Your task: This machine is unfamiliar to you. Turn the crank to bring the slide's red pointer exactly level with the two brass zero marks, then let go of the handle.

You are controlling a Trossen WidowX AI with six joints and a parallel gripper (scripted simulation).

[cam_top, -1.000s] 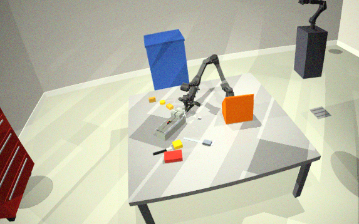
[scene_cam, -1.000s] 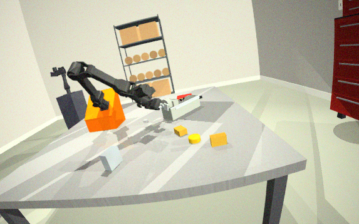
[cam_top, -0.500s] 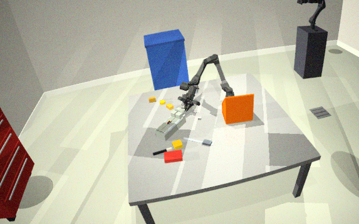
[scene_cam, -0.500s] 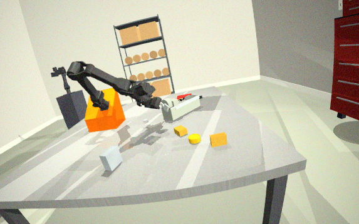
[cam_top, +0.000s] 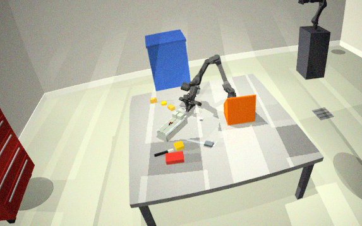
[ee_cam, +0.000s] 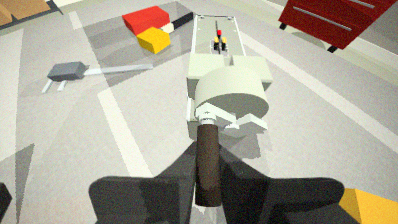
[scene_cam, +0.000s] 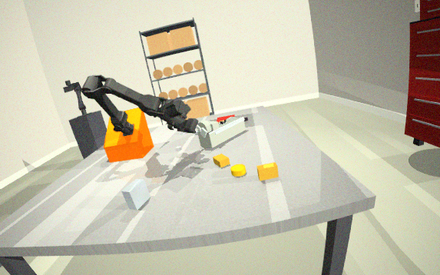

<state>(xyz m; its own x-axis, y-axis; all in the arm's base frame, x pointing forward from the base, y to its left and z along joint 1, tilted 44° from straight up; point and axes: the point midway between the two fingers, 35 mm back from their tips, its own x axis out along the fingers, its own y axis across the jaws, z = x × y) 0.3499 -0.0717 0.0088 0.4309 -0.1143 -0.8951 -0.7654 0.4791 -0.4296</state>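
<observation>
Right now the dark brown crank handle is 20 mm above my gripper tip, 10 mm to the right of it and 10 mm behind it. Round my gripper tip: yellow block (310 mm to the left, 90 mm ahead, 70 mm below); then grey cube (420 mm to the right, 130 mm behind, 50 mm below); then red pointer (140 mm ahead, 130 mm to the left).
</observation>
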